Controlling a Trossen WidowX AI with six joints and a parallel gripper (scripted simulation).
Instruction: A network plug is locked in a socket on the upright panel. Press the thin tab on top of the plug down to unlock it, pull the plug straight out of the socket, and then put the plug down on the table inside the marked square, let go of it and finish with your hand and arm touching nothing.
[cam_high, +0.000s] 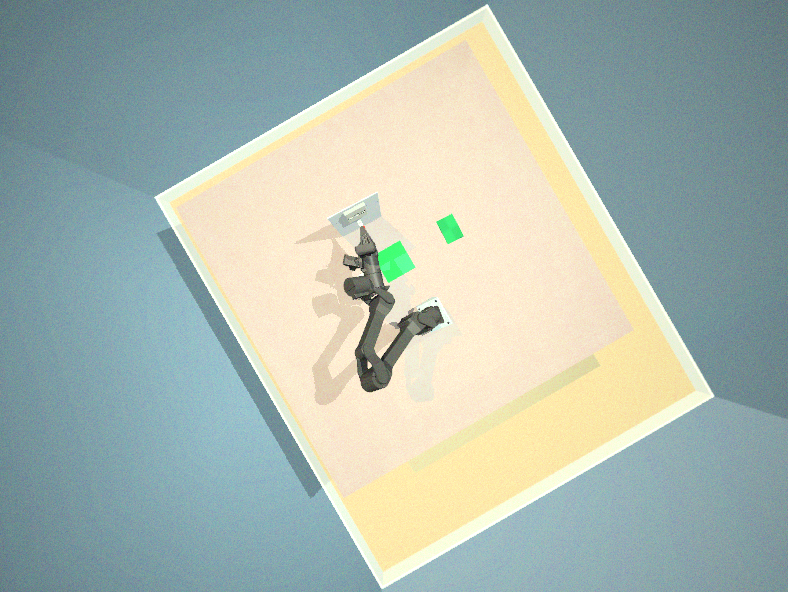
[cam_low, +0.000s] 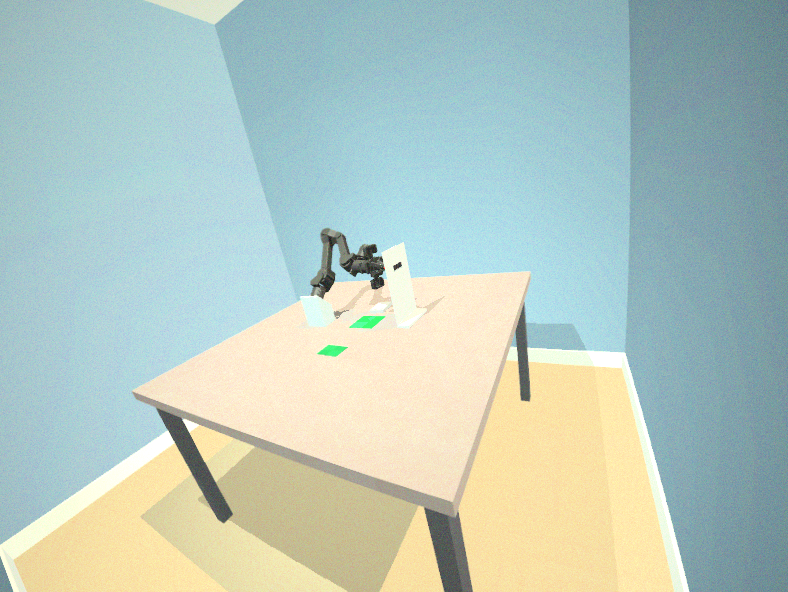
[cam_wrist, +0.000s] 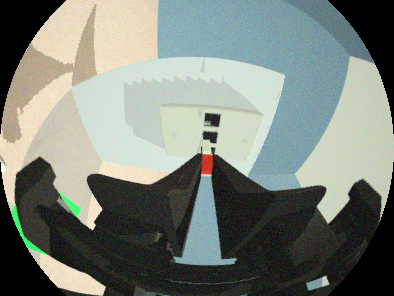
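Now: the green square 230 mm below my gripper tip, 120 mm behind it and 60 mm to the right of it. The rest, counted from my gripper tip: upright panel (90 mm below, 60 mm ahead); plug (10 mm ahead).
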